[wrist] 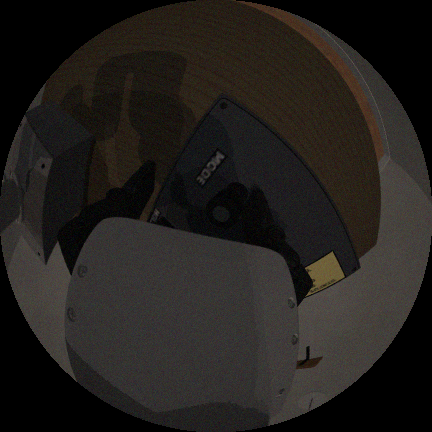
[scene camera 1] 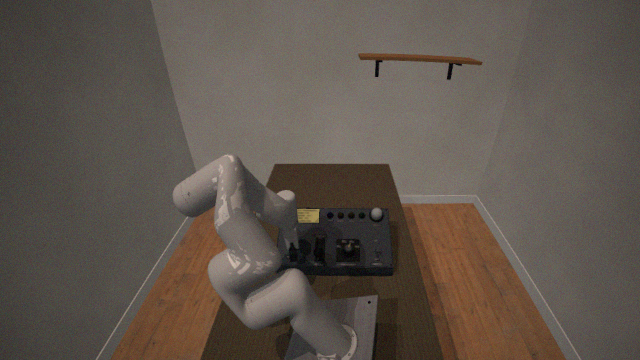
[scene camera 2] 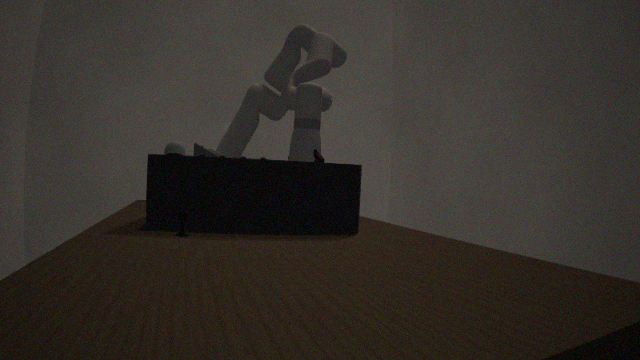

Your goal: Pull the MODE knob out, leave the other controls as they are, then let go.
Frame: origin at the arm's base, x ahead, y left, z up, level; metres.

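Where they show: gripper, fingertip midpoint: (wrist: 201, 186) (scene camera 1: 292, 252); arm's base, link origin: (scene camera 1: 337, 345).
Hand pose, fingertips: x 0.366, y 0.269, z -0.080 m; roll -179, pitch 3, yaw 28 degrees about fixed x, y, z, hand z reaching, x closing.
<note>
Things, the pixels of their top centre, and the offset from my fingertips. "spot": a spot on its surface instead.
- MODE knob, top centre: (wrist: 220, 216) 0.014 m ahead, 0.009 m left, 0.032 m up
- white MODE label, top centre: (wrist: 208, 169) 0.001 m back, 0.006 m left, 0.024 m down
- black lever, top centre: (scene camera 1: 318, 249) 0.008 m back, 0.117 m right, 0.063 m up
- joystick, top centre: (scene camera 1: 348, 245) 0.072 m ahead, 0.224 m right, 0.026 m up
- pale round knob, surface spot: (scene camera 1: 376, 214) spot: 0.221 m ahead, 0.322 m right, 0.085 m up
- yellow label, surface spot: (wrist: 326, 274) spot: 0.179 m ahead, 0.059 m left, 0.051 m up
The MODE knob (wrist: 221, 214) is a dark round knob with a grey top in the wrist view, beside the white MODE label (wrist: 211, 167) on the dark control box (scene camera 1: 384, 240) (scene camera 2: 250, 200) (wrist: 300, 200). My gripper (wrist: 201, 186) (scene camera 1: 295, 250) is open, low over the left end of the box in scene camera 1. The knob stands in the gap between its spread black fingers, nearer the right finger in the wrist view, and is not gripped. How far the knob stands out of the panel is hard to tell. In scene camera 2 the box hides most of the fingers.
Right of the gripper in scene camera 1 are a black lever (scene camera 1: 319, 249), a joystick (scene camera 1: 348, 247) and a small switch (scene camera 1: 378, 256). A pale round knob (scene camera 1: 376, 214), small dark lamps and a yellow label (scene camera 1: 308, 216) (wrist: 326, 274) line the back. A wooden shelf (scene camera 1: 420, 58) hangs on the wall.
</note>
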